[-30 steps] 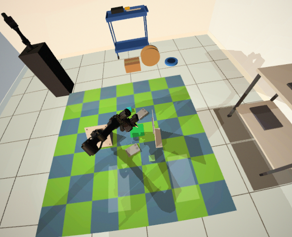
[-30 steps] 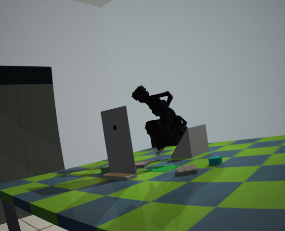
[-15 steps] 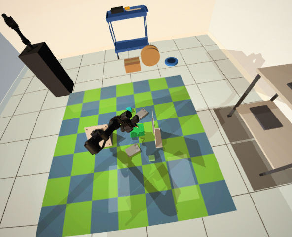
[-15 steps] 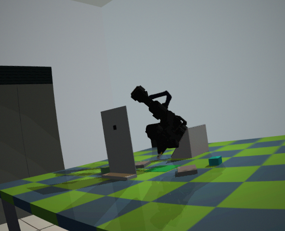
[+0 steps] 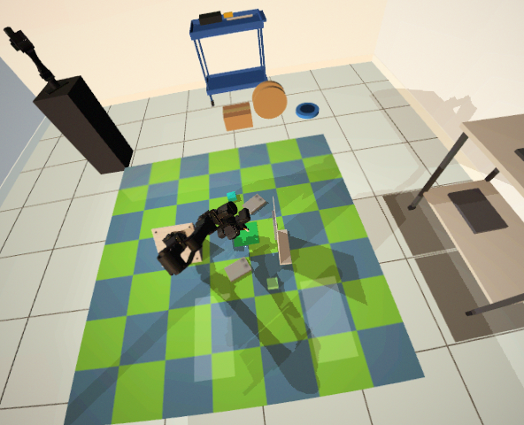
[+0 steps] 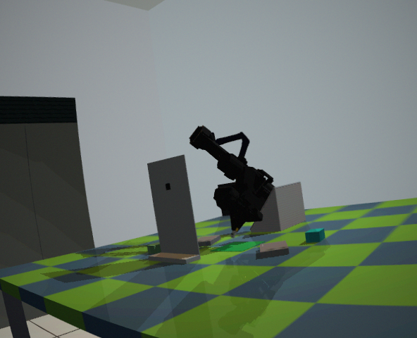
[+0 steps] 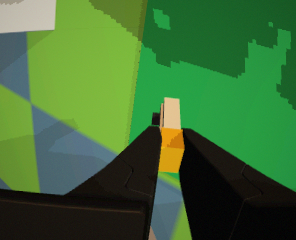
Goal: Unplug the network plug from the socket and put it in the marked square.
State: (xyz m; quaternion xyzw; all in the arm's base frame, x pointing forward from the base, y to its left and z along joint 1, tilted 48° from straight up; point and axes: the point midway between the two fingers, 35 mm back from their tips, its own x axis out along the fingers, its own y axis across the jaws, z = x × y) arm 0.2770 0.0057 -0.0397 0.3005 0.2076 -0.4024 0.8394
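The marked square is 50 mm below my gripper tip and 10 mm behind it. Round my gripper tip: orange network plug: right at my gripper tip; then teal cube: 230 mm to the left, 70 mm behind, 30 mm below; then grey upright panel: 150 mm ahead, 100 mm to the right, 80 mm above.
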